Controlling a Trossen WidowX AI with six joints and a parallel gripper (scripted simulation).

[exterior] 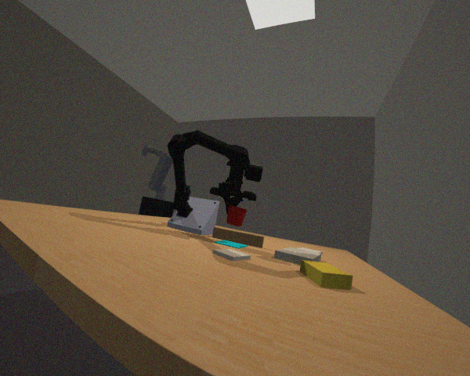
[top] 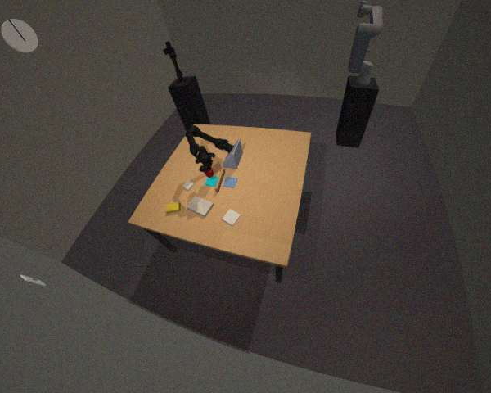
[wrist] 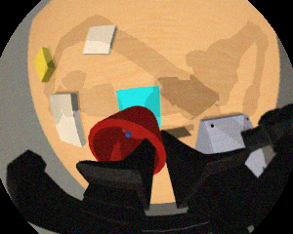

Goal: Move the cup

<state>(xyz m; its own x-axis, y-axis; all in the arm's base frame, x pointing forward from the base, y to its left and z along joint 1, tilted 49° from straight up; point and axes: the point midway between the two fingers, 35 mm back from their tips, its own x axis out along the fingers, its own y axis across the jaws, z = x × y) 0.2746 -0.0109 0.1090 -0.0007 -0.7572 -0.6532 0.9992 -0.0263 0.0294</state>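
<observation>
Now: gripper tip 40 mm short of the blue marble, 10 mm to the right of it and 20 mm above it. Round my gripper tip: cyan pad 30 mm ahead, 10 mm to the right, 120 mm below; then red cup 30 mm ahead; then brown bar 30 mm ahead, 80 mm to the left, 100 mm below.
</observation>
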